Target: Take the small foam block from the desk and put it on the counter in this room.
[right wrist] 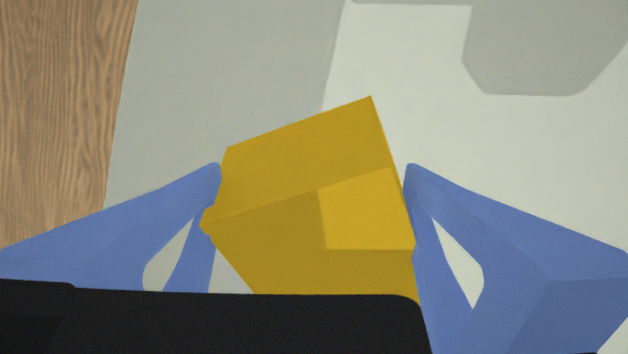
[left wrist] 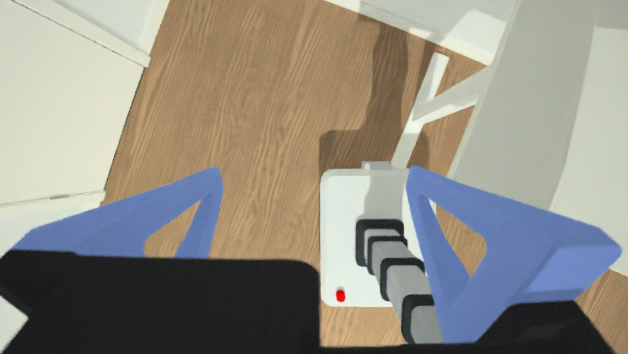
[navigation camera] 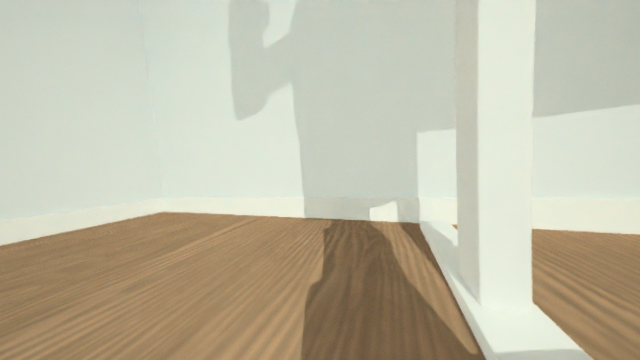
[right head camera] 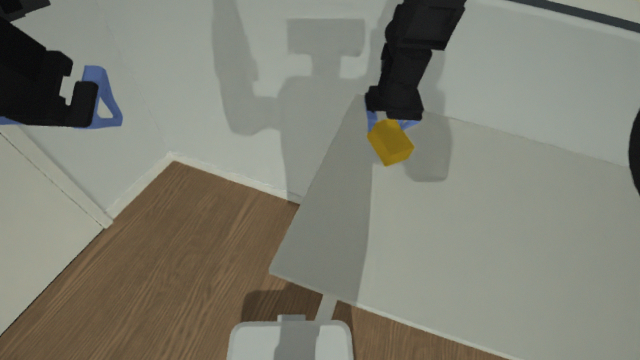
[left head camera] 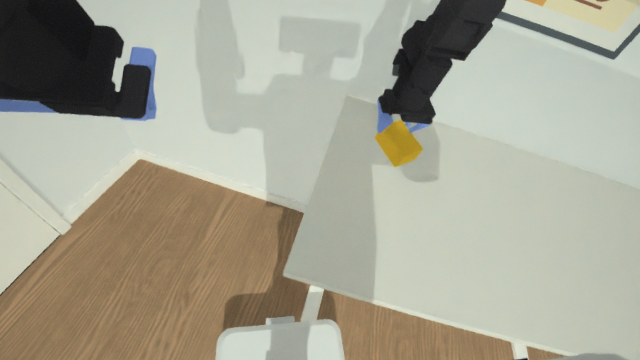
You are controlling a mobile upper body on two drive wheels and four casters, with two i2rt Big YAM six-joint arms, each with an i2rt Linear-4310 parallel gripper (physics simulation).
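Places are measured from the left arm's base along level axes (x right, y ahead, z up), in metres.
Where they show: left gripper, fingertip midpoint: (left wrist: 314,176) (right head camera: 84,119) (left head camera: 108,109); right gripper, fingertip midpoint: (right wrist: 313,178) (right head camera: 383,130) (left head camera: 391,132).
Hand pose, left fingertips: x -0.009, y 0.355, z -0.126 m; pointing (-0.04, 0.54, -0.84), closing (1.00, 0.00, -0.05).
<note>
Each offset is from my left fingertips to the top centre of the thing. "*": to the spot under its first point. Level surfaces: height alone.
The small foam block {dx +0.475, dy +0.157, dz -0.133 m} (left head camera: 398,143) (right head camera: 390,142) (right wrist: 310,220) is yellow and sits between the fingers of my right gripper (left head camera: 400,126) (right head camera: 390,122) (right wrist: 313,178), which is shut on it. The block is raised above the pale desk {dz -0.334 m} (left head camera: 500,225) (right head camera: 475,225) (left wrist: 535,100) (right wrist: 410,50), near the desk's far left corner in the head views, with a shadow beside it. My left gripper (left wrist: 314,176) is open and empty, off to the left of the desk, above the floor. The counter does not show in these views.
White walls stand behind and left of the desk. A white desk leg {* dx +0.467, dy +0.200, dz -1.059 m} (navigation camera: 505,150) rises at the right in the navigation view. My white base (left wrist: 345,200) stands near the desk's leg frame. A white door-like panel (left head camera: 22,235) (left wrist: 60,110) is at the left. A framed picture (left head camera: 600,22) hangs above the desk.
</note>
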